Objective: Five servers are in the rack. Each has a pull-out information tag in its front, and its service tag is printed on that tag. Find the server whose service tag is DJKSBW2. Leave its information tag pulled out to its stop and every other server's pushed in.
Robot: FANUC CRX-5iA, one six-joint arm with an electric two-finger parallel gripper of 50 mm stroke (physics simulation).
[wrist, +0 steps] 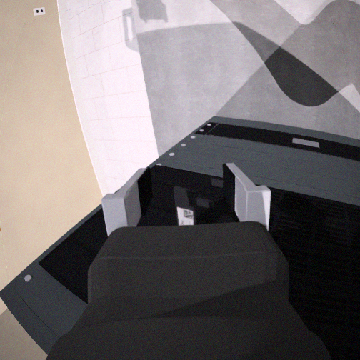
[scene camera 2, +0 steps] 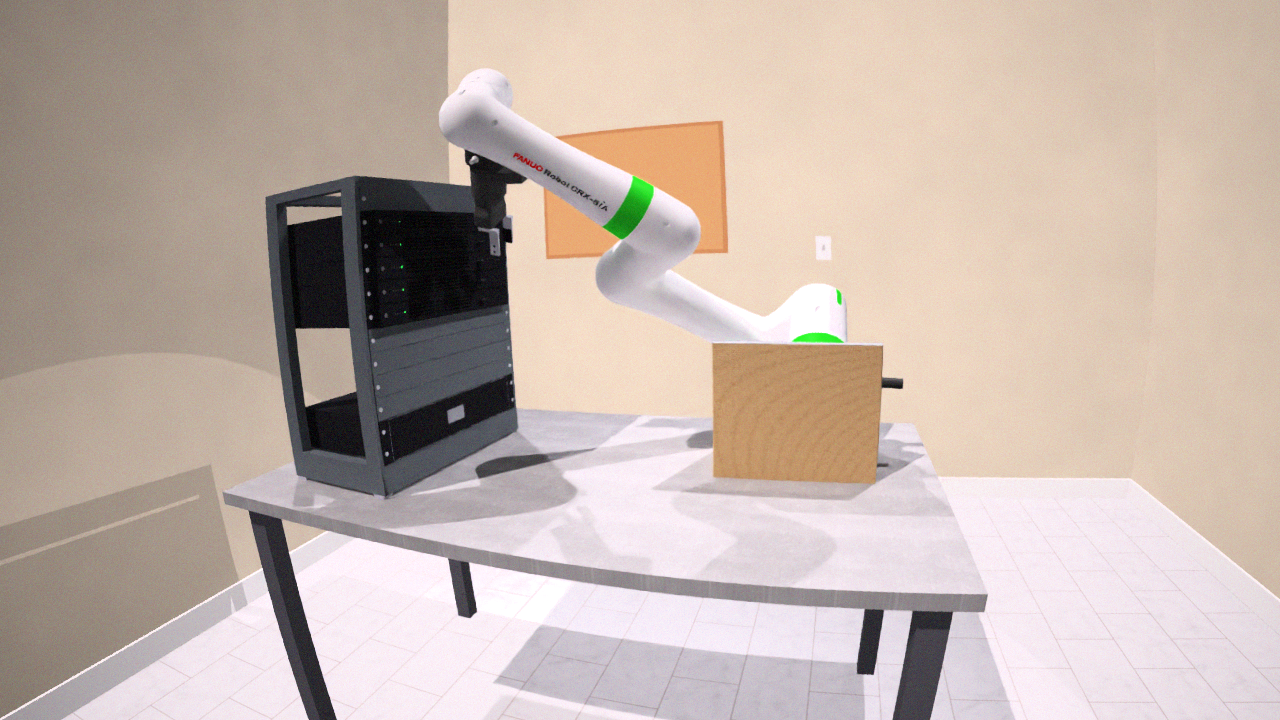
grey rack: wrist; scene camera 2
same spot on grey rack: [wrist: 304, 168] = [scene camera 2: 451, 360]
